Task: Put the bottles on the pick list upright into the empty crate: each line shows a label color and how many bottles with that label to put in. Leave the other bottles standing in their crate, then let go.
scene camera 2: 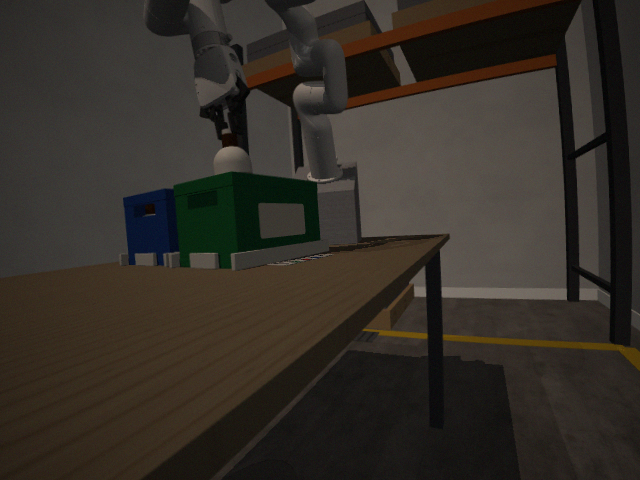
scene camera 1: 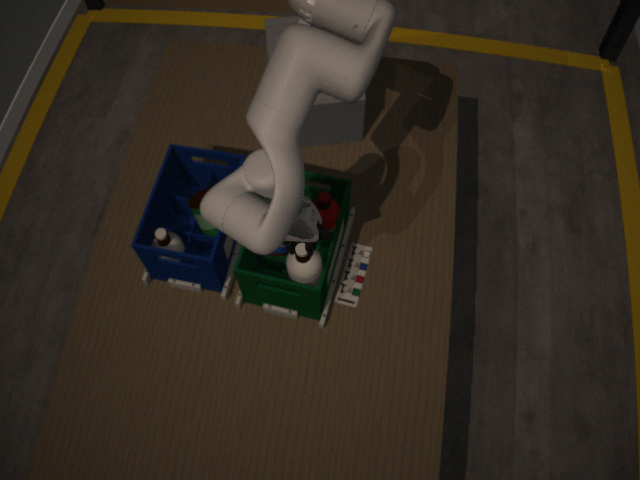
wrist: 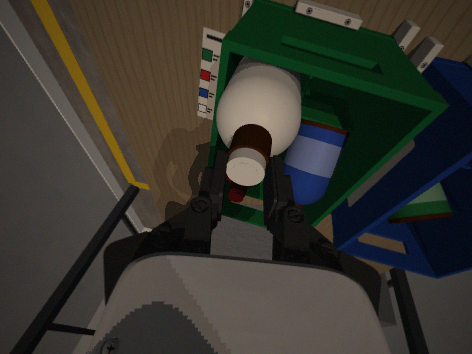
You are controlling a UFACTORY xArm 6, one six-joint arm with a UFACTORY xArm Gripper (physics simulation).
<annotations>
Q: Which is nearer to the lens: the blue bottle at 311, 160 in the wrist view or the green bottle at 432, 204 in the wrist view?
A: The blue bottle.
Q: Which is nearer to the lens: the blue bottle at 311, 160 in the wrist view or the white bottle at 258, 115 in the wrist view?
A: The white bottle.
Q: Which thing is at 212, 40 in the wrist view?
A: A pick list.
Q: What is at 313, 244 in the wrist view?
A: My gripper.
</annotations>
